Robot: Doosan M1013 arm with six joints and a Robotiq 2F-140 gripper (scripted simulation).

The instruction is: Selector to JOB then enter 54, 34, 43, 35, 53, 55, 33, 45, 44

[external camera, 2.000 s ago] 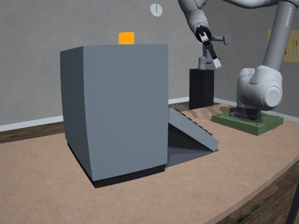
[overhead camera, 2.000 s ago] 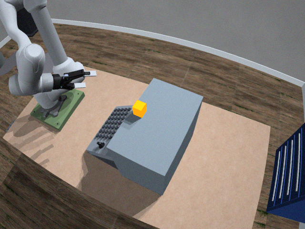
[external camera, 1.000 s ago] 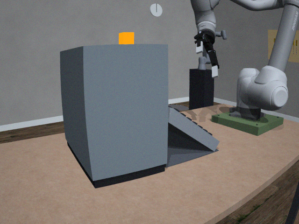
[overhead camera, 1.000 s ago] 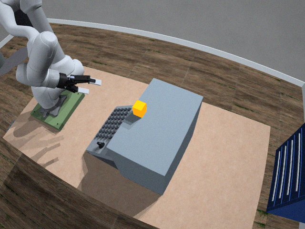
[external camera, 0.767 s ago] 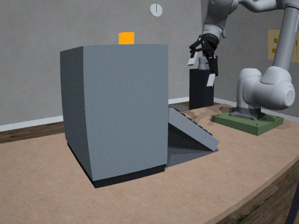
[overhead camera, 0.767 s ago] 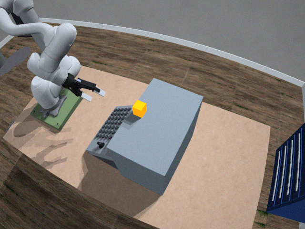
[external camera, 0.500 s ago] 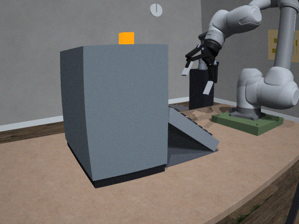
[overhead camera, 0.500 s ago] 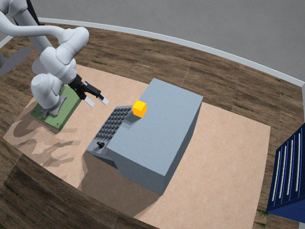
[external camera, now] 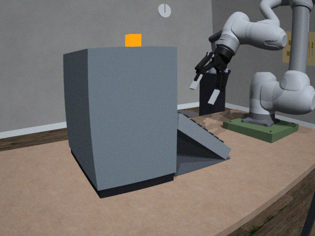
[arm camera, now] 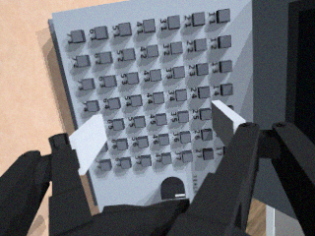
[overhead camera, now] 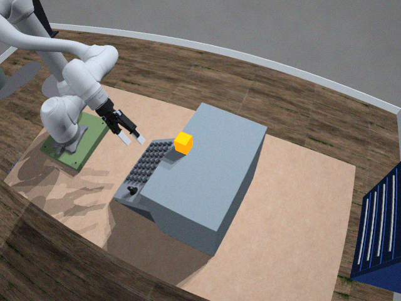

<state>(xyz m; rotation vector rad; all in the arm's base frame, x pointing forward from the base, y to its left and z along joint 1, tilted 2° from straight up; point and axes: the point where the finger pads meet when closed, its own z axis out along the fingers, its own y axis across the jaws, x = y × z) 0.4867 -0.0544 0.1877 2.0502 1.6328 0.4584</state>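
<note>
The key lies 11 cm below my hand, 8 cm ahead of it and 2 cm to the left of it. From my hand the other things lie so: black selector knob: 17 cm to the right, 10 cm below, 4 cm ahead.
</note>
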